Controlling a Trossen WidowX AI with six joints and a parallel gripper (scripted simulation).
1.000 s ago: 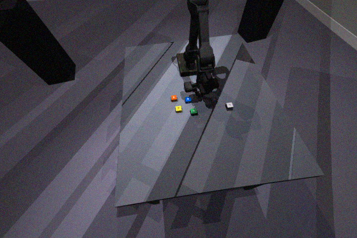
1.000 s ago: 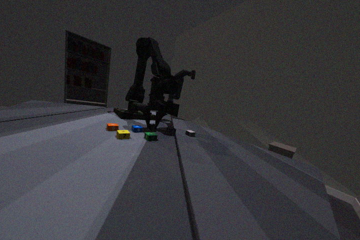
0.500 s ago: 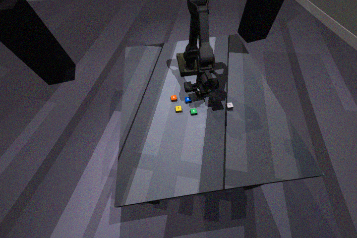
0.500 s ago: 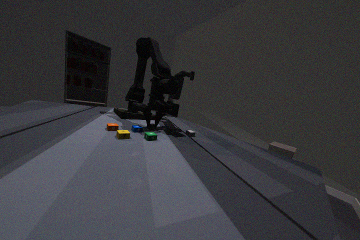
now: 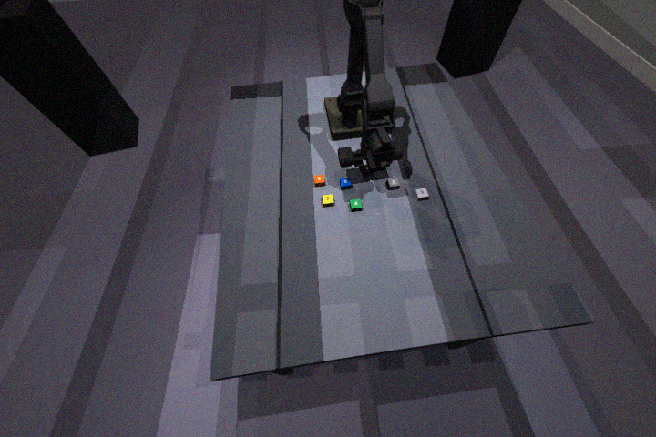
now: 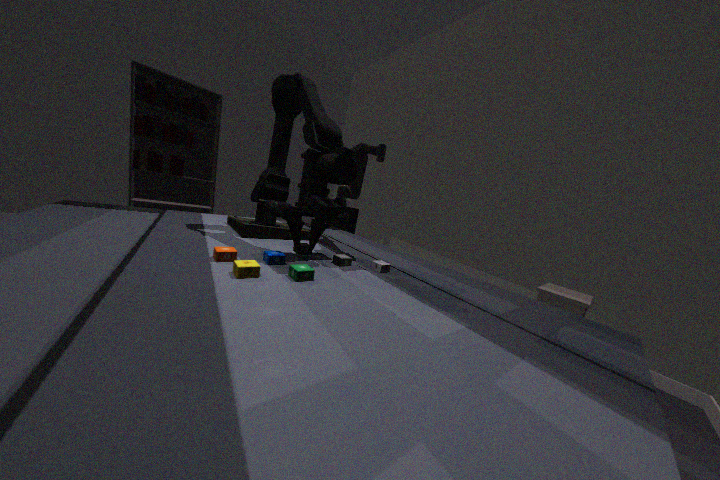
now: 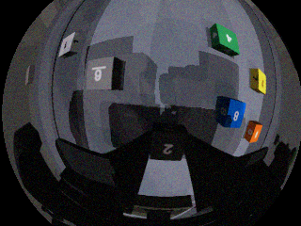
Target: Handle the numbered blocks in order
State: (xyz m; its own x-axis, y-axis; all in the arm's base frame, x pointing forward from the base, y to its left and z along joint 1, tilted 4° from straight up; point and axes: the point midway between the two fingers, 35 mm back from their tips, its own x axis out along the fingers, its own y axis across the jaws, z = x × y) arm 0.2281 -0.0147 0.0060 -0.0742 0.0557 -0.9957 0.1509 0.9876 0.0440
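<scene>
My gripper tip is 10 mm past the dark block. Round my gripper tip: grey block (70 mm ahead, 60 mm to the left, 10 mm below); green block (110 mm ahead, 80 mm to the right, 10 mm below); blue block (80 mm to the right, 20 mm ahead, 10 mm below).
</scene>
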